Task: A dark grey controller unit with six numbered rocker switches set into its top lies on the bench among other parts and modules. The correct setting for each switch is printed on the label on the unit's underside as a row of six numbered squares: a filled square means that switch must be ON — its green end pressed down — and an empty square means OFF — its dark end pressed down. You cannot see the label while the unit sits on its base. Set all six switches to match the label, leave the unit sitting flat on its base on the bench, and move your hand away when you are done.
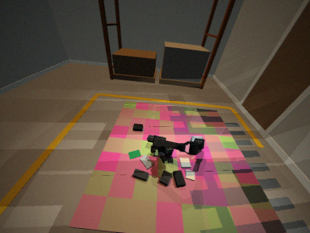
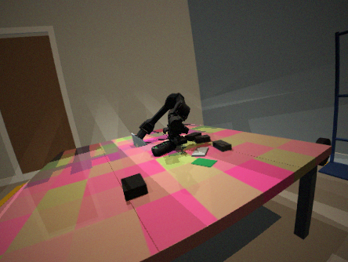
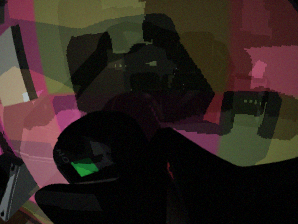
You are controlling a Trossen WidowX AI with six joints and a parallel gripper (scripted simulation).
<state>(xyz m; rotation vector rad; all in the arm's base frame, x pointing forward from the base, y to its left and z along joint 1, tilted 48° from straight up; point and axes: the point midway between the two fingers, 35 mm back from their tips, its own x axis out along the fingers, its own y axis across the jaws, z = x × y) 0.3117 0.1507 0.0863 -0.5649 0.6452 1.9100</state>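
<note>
The grey plate is 130 mm ahead of my gripper tip, 90 mm to the left of it and 10 mm below it. Round my gripper tip: white block 190 mm behind, 40 mm to the left, 10 mm below; then black box 300 mm ahead, 260 mm to the right, 10 mm above; then green card 250 mm ahead, 50 mm to the left, 10 mm below.
</note>
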